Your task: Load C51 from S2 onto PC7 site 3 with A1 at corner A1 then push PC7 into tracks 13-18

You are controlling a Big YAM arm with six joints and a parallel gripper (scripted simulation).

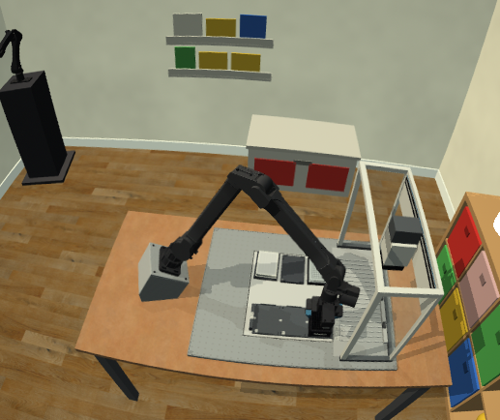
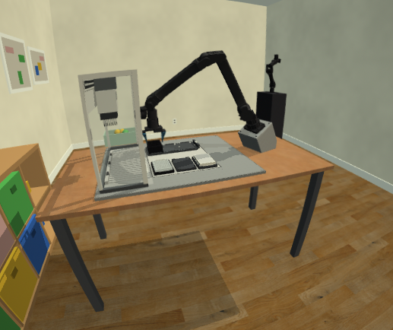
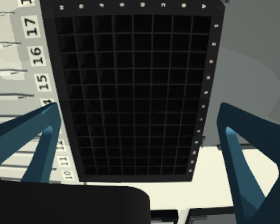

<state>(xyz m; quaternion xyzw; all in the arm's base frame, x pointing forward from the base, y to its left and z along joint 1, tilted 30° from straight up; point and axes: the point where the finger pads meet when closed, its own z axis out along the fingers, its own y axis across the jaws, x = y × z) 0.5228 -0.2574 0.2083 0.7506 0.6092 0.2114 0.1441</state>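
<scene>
Right now the black deep-well block C51 is 3 cm below my hand. Round my hand: dark nest S2 (6 cm behind, 27 cm to the left, 6 cm below); post (17 cm ahead, 39 cm to the left, 19 cm above); dark grey carrier PC7 (10 cm behind, 2 cm to the left, 5 cm below).
</scene>
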